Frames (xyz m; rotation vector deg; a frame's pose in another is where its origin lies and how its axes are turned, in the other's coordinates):
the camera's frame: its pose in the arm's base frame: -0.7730 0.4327 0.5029 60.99 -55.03 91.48
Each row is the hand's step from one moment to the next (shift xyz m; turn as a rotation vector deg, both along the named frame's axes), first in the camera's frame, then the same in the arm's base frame.
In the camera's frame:
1: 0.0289 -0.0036 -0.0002 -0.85 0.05 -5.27
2: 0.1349 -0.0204 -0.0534 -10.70 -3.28 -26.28
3: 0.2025 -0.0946 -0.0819 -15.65 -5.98 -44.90
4: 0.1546 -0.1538 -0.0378 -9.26 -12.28 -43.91
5: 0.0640 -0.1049 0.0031 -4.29 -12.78 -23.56
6: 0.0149 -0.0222 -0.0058 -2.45 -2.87 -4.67
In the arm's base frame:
1: -0.0013 0.0092 0.0276 -0.93 4.65 -2.45
2: -0.0128 0.0925 0.1129 -0.18 22.21 -17.96
3: 0.0424 0.1554 0.1753 -0.37 38.77 -28.17
4: 0.1161 0.1148 0.1495 4.87 41.13 -21.20
5: 0.0916 0.0397 0.0717 8.49 23.71 -10.13
6: 0.0179 0.0148 0.0145 2.27 4.33 -3.49

